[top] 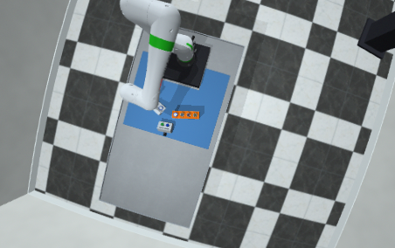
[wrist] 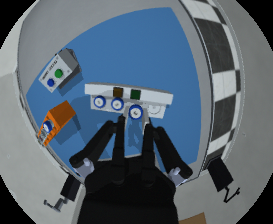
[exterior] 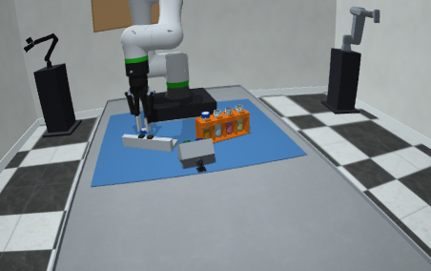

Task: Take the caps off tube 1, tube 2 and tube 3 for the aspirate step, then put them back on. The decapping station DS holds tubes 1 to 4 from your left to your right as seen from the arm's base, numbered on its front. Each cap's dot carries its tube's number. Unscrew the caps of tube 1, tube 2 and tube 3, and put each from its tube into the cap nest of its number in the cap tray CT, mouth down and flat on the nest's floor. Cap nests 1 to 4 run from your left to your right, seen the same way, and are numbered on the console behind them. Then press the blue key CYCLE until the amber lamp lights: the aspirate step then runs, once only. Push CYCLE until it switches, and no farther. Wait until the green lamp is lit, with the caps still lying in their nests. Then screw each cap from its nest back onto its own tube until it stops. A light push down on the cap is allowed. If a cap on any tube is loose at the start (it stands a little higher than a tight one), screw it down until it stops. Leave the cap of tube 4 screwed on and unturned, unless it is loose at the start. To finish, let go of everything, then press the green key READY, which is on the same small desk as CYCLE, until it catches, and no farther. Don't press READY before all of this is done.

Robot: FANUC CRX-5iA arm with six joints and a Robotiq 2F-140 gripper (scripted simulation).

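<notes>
Now: the blue key 14 cm ahead of my hand, 22 cm to the left of it and 2 cm below it. Round my hand: green key (15 cm ahead, 18 cm to the left, 2 cm below); then small grey key desk (16 cm ahead, 20 cm to the left, 3 cm below).
</notes>
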